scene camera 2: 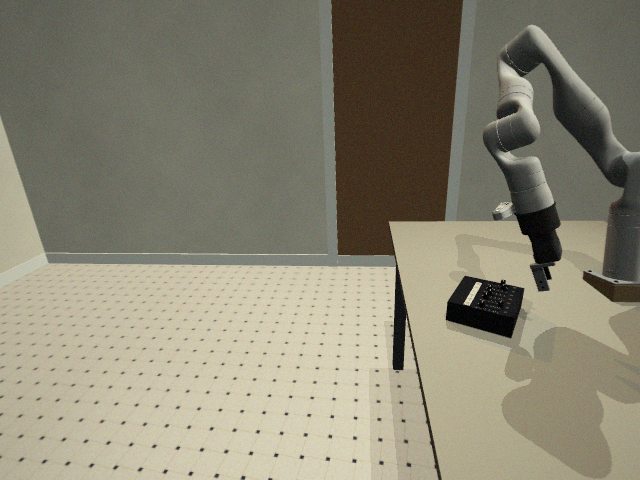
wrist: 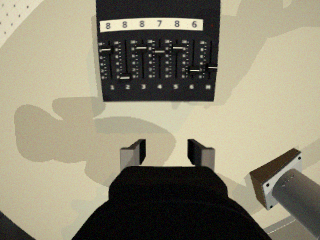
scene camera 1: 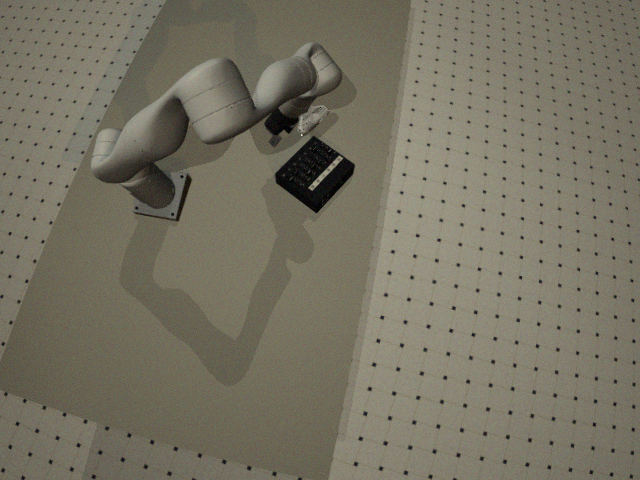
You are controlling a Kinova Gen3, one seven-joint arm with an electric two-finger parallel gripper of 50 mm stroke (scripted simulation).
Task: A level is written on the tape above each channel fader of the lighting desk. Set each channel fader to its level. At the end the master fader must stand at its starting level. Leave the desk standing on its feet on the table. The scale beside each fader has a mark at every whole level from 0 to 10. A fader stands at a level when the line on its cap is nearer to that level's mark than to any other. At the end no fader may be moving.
Path:
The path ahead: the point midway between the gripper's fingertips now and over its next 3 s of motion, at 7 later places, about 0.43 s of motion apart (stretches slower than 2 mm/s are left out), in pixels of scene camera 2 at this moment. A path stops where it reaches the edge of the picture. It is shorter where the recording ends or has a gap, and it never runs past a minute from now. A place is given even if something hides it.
The gripper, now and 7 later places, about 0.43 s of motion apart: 545, 284; 536, 281; 516, 271; 499, 256; 493, 248; 493, 248; 497, 252; 503, 260

